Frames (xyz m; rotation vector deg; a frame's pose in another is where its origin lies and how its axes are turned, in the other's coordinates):
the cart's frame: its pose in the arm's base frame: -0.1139 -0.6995 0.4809 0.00 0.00 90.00
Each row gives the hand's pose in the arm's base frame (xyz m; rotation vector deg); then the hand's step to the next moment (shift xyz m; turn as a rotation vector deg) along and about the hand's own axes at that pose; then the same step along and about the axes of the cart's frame.
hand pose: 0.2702 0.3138 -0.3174 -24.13 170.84 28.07
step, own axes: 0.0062 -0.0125 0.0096 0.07 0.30 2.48
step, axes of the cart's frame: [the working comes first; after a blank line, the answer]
step, axes of the arm's base frame: -0.0020 -0.0098 -0.0136 -0.04 1.06 -2.26

-0.0098 0.0020 -0.0136 1.06 0.04 -2.26
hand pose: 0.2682 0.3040 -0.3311 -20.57 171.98 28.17
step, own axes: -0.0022 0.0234 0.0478 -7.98 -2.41 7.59
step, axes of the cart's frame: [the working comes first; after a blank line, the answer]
step, axes of the arm's base frame: -0.0016 0.0375 -0.0378 8.62 1.96 -6.99

0.0375 0.0016 -0.0378 1.96 -8.62 -6.99
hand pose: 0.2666 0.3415 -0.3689 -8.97 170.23 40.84
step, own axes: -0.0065 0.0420 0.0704 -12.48 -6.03 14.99
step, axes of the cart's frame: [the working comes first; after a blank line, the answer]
step, axes of the arm's base frame: 0.0054 0.0698 -0.0431 13.92 2.49 -14.72

0.0698 -0.0054 -0.0431 2.49 -13.92 -14.72
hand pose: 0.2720 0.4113 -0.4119 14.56 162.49 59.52
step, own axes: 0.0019 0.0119 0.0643 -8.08 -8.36 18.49
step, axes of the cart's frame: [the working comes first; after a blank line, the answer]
step, axes of the arm's base frame: 0.0099 0.0498 -0.0412 9.90 3.80 -19.10

0.0498 -0.0099 -0.0412 3.80 -9.90 -19.10
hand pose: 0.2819 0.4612 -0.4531 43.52 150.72 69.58
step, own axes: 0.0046 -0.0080 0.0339 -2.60 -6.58 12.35
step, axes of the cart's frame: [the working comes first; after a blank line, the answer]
step, axes of the arm's base frame: 0.0042 0.0207 -0.0281 3.82 3.40 -13.28

0.0207 -0.0042 -0.0281 3.40 -3.82 -13.28
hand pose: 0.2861 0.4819 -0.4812 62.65 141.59 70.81
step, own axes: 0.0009 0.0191 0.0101 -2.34 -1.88 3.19
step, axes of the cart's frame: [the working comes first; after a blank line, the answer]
step, axes of the arm's base frame: 0.0141 0.0143 0.0080 2.09 -0.32 -3.84

0.0143 -0.0141 0.0080 -0.32 -2.09 -3.84
